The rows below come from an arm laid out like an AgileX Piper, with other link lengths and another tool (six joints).
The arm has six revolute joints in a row. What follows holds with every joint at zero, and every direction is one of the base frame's.
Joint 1 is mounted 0.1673 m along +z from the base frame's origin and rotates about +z.
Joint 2 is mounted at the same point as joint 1 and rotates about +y.
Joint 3 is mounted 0.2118 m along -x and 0.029 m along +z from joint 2 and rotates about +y.
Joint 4 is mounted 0.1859 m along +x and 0.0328 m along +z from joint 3 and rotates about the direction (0.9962, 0, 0.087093).
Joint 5 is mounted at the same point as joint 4 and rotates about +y.
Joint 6 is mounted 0.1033 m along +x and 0.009 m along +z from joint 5 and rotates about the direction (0.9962, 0, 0.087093).
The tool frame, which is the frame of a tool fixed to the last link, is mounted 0.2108 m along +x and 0.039 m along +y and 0.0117 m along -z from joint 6; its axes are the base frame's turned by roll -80.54, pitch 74.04 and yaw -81.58 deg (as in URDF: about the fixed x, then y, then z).
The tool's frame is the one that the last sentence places.
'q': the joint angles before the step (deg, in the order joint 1, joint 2, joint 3, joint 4, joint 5, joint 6). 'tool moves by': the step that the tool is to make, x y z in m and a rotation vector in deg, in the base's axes. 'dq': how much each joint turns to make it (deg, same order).
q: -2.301 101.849 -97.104 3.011 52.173 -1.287
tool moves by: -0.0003 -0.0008 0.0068 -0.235 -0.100 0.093
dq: -0.006 0.015 -2.063 -0.224 1.941 -0.007
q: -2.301 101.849 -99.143 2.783 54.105 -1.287
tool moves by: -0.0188 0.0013 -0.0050 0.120 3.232 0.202
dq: 0.005 -0.895 -0.029 -0.003 4.163 0.005
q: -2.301 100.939 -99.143 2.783 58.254 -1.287
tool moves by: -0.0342 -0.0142 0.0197 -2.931 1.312 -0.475
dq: -0.005 -6.855 1.163 -3.180 6.878 0.337
